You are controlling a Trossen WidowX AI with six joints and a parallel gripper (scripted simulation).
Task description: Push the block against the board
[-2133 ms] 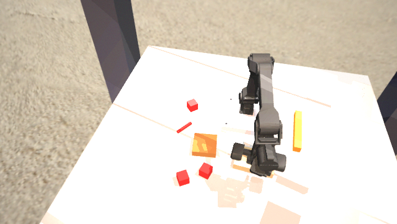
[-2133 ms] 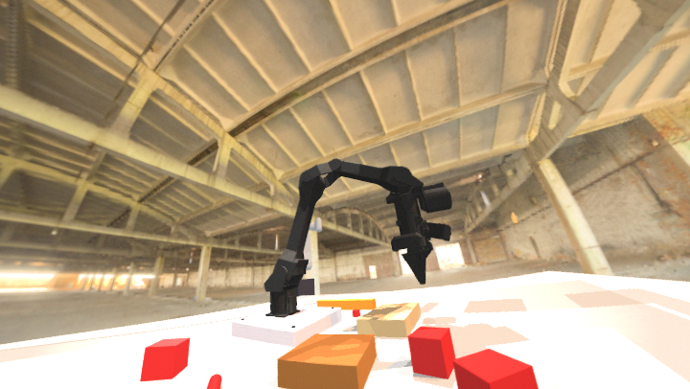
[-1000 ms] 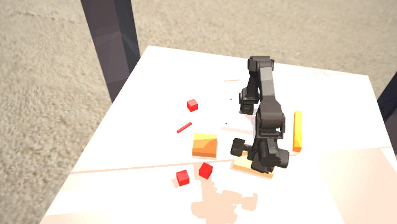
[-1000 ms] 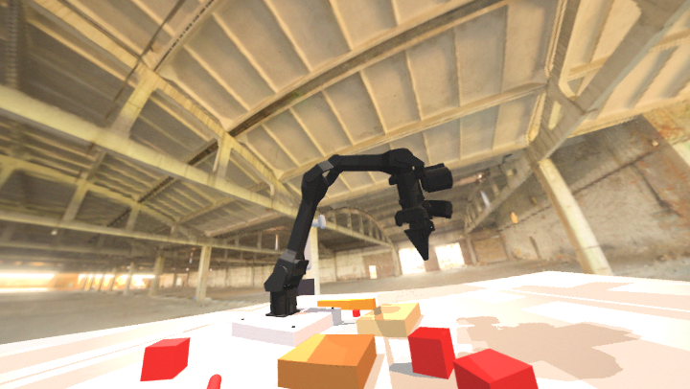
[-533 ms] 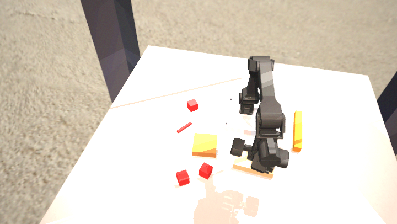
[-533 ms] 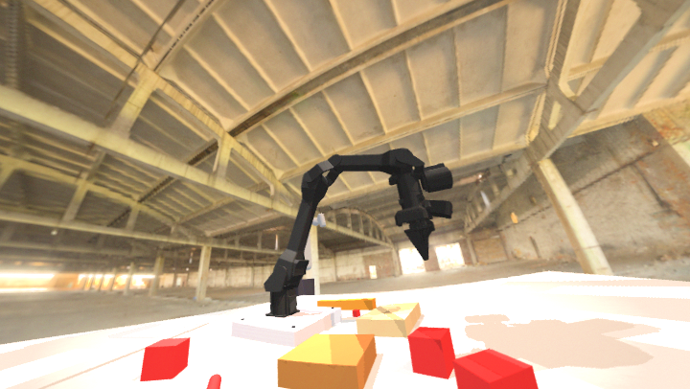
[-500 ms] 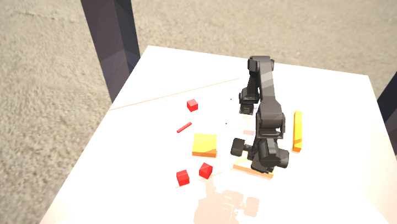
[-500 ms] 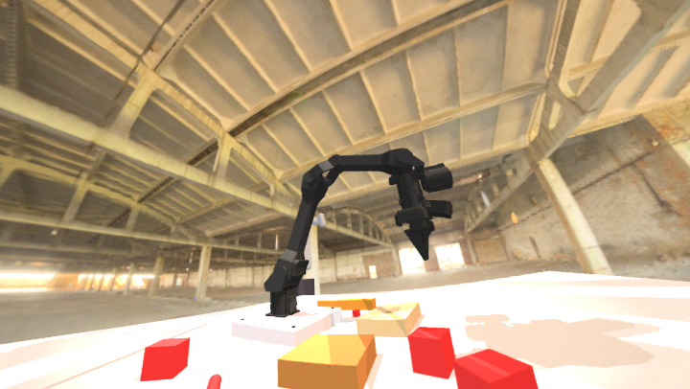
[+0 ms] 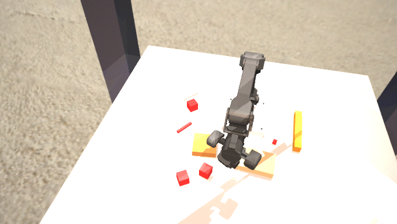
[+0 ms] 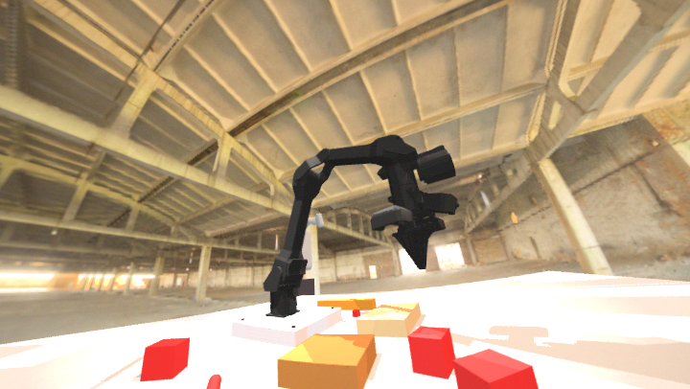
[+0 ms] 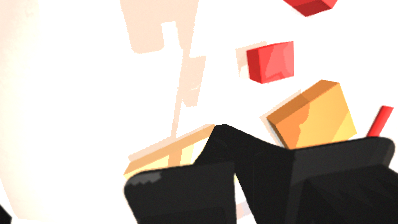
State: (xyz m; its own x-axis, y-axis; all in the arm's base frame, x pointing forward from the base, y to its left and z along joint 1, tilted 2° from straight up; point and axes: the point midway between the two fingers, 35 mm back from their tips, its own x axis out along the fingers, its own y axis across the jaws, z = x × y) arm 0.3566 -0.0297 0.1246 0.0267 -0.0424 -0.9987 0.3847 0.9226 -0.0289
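My gripper tip is 230 mm to the left of the red rod, 210 mm past it and 110 mm above it. The rest, counted from my gripper tip: square block (130 mm behind, 120 mm to the right, 100 mm below); small red cube (220 mm behind, 170 mm to the left, 110 mm below); long yellow bar (300 mm behind, 270 mm to the left, 100 mm below).
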